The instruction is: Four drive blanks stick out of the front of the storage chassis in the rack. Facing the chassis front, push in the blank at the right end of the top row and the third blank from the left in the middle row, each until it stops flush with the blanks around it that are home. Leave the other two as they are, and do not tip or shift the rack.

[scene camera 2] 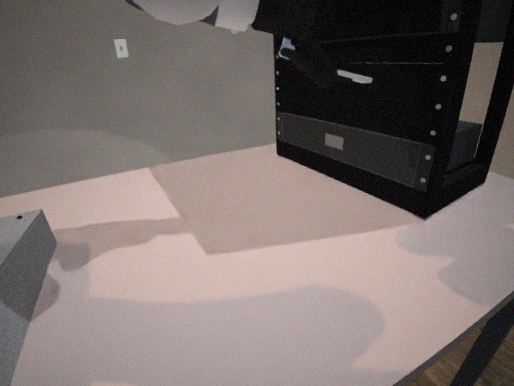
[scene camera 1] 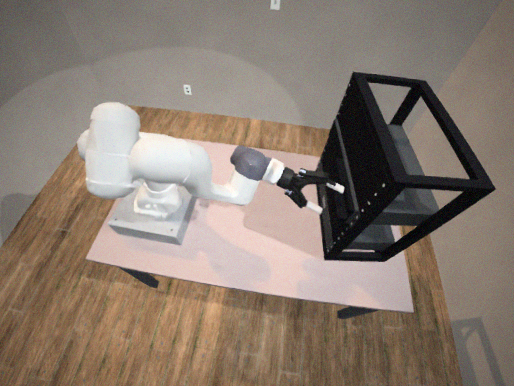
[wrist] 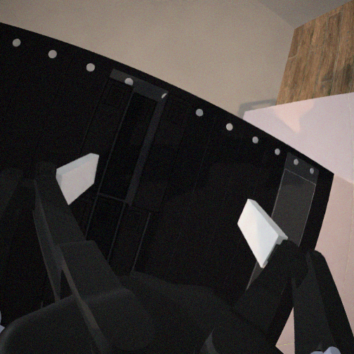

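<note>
The black rack [scene camera 1: 440, 183] [scene camera 2: 350, 176] [wrist: 320, 210] stands upright at the table's far end. The storage chassis [wrist: 145, 89] shows in the wrist view as a dark front with a grey end flange and faint outlines of rectangular blanks. The shadow is too deep to tell the rows or which blanks stick out. My gripper [scene camera 1: 325, 197] [wrist: 171, 191] is open and empty, its white-tipped fingers spread wide in front of the rack face. Any contact with the front cannot be told. In scene camera 2 a pale fingertip [scene camera 2: 355, 76] shows before the rack; the chassis front is not readable there.
A dark grey panel [scene camera 2: 305, 131] [wrist: 296, 200] with a pale label [scene camera 2: 334, 141] sits low in the rack. Round screw heads line the rack's side posts. The pink table [scene camera 1: 280, 270] [scene camera 2: 240, 280] carries the arm's grey base [scene camera 1: 150, 231] [scene camera 2: 25, 265].
</note>
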